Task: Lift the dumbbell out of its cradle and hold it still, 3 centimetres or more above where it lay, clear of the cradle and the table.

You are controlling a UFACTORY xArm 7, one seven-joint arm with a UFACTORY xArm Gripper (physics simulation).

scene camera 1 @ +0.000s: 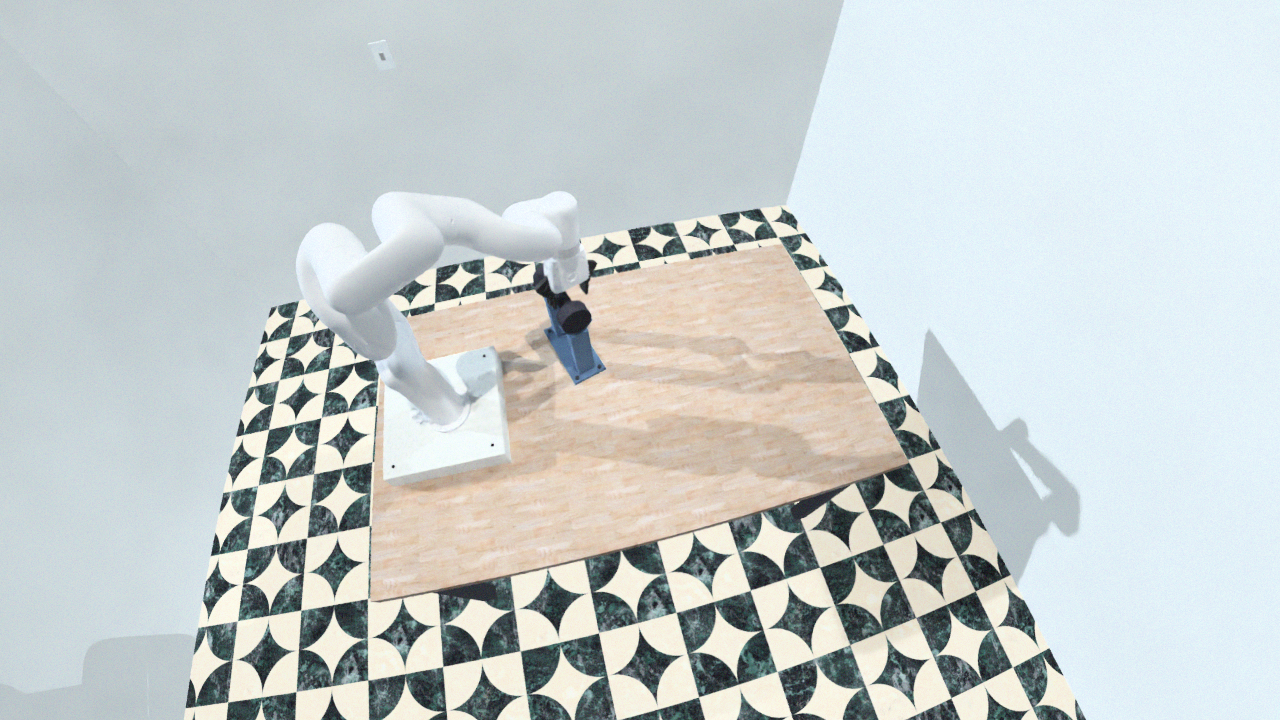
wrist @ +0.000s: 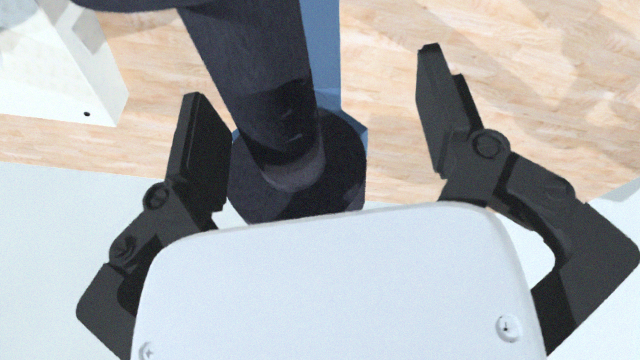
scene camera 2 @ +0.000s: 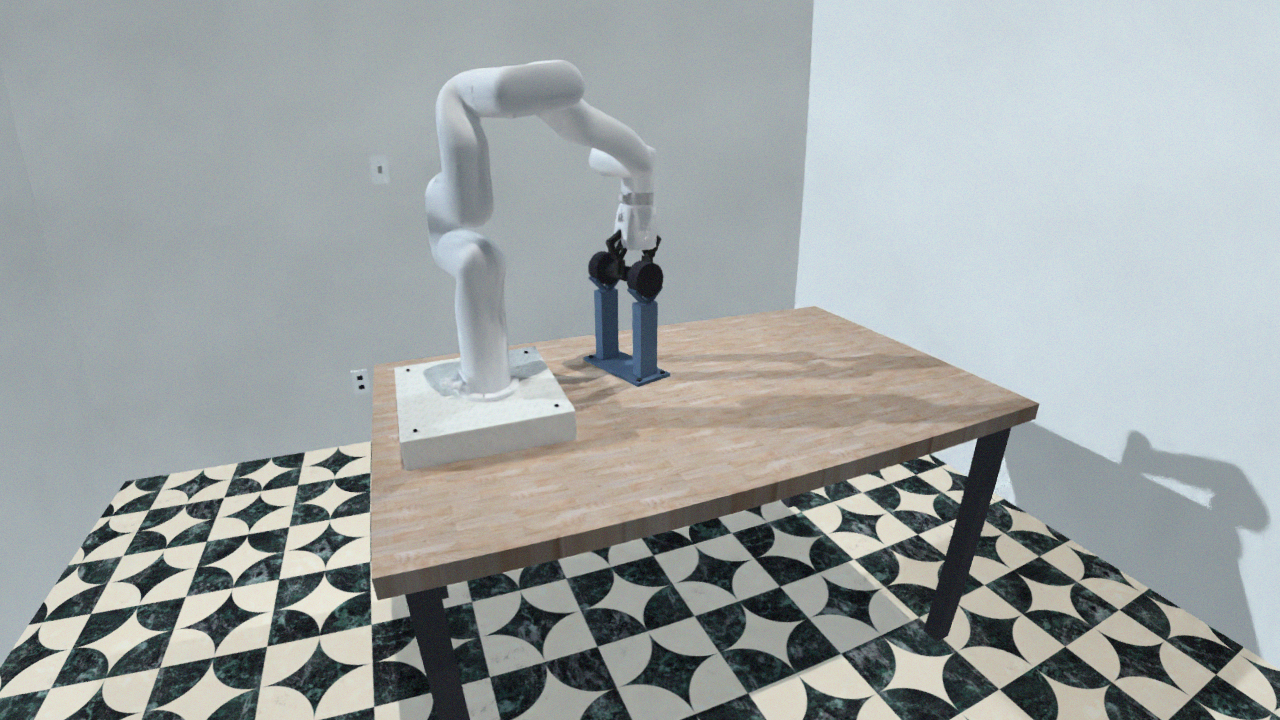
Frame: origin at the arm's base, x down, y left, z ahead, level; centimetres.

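Seen in the pictures: gripper, fingertip midpoint: (scene camera 1: 568, 298) (wrist: 312, 92); arm's base, link origin: (scene camera 1: 448, 410) (scene camera 2: 488, 387).
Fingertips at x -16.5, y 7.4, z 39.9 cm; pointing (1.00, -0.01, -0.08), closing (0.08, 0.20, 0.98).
Note:
Offsets run from my fingertips to a thing's top centre. Level surfaces: height alone.
The black dumbbell {dx -4.3, dy +0.9, dz -1.7 cm} (scene camera 1: 573, 316) (scene camera 2: 645, 279) (wrist: 265, 75) rests on top of the two posts of the blue cradle {dx +1.4, dy +0.9, dz -1.7 cm} (scene camera 1: 577, 351) (scene camera 2: 644, 340) (wrist: 322, 50), one round head on each post. My gripper (scene camera 1: 568, 295) (scene camera 2: 633, 257) (wrist: 312, 92) is open and points down at the dumbbell from above. In the wrist view its fingers stand wide apart, one on each side of the handle, and the handle appears nearer the left finger. One dumbbell head shows beyond the handle; part of the near head shows at the top edge. The white gripper body hides part of the far head.
The cradle's base plate stands on the wooden table {dx +23.6 cm} (scene camera 1: 626, 483) (scene camera 2: 760, 447), beside the arm's white base block (scene camera 1: 447, 447) (scene camera 2: 487, 434) (wrist: 95, 95). A grey wall is behind the table and a pale wall is to the right.

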